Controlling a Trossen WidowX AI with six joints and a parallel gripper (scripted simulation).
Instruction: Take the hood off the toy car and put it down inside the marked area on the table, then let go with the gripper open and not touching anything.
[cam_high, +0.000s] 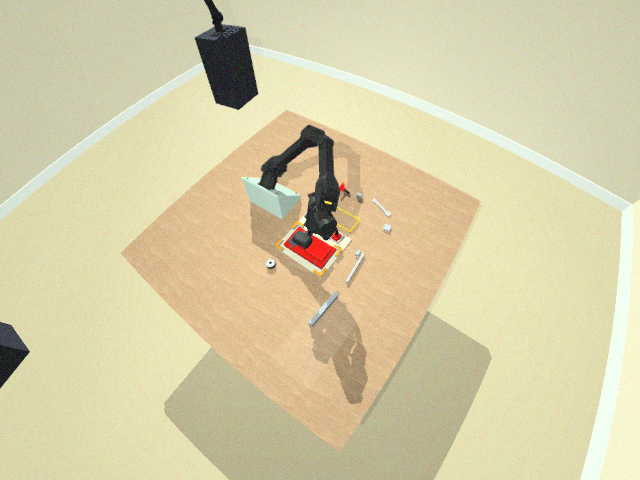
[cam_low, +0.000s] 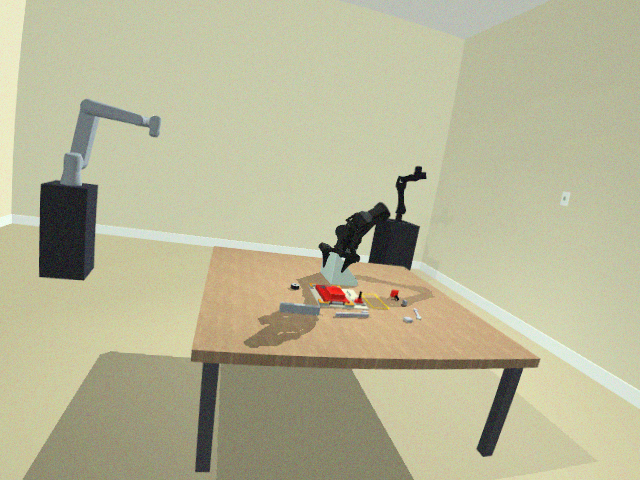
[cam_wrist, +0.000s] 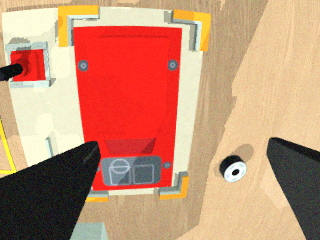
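The toy car hood is 100 mm below my gripper tip, 30 mm to the left of it and 10 mm ahead of it.
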